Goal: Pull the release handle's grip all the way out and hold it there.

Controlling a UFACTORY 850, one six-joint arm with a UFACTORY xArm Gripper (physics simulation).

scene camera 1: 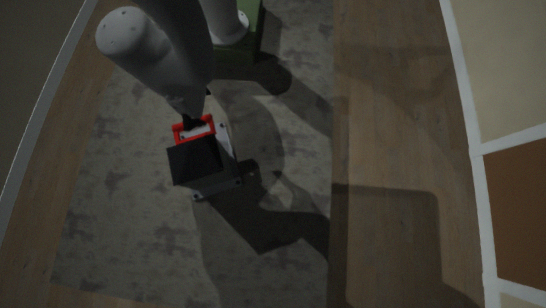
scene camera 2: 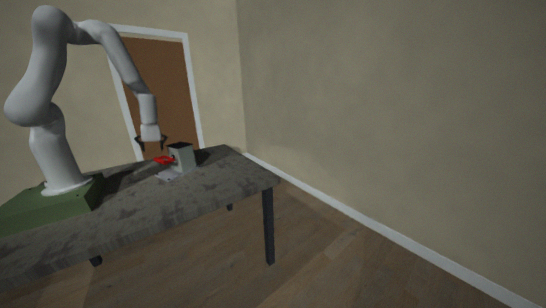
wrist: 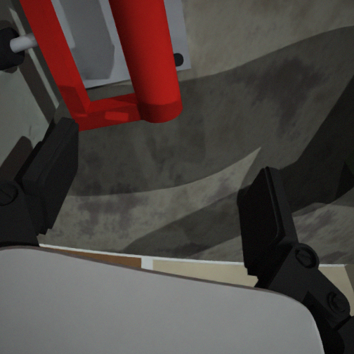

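Observation:
The release handle is a red rectangular frame with a thick round grip [scene camera 1: 197, 136] [scene camera 2: 163, 160] [wrist: 150, 60]. It sticks out level from the side of a grey box with a black top [scene camera 1: 195, 160] [scene camera 2: 184, 159] [wrist: 20, 115]. A short pale rod [wrist: 24, 43] joins the frame to a black collar [wrist: 7, 49] on the box. My gripper [scene camera 2: 153, 149] [wrist: 166, 165] is open and empty, pointing down above the handle. In the wrist view one fingertip is near the frame's corner on the box side; the other is beyond the grip. The handle's far end is cut off there.
The box stands on a light plate with dark bolts [scene camera 2: 166, 175] on the mottled grey table [scene camera 1: 125, 220] [scene camera 2: 145, 200]. My arm's green base [scene camera 1: 232, 55] [scene camera 2: 55, 205] is on the handle's side of the box. Walls and a brown door [scene camera 2: 160, 85] are beyond the table.

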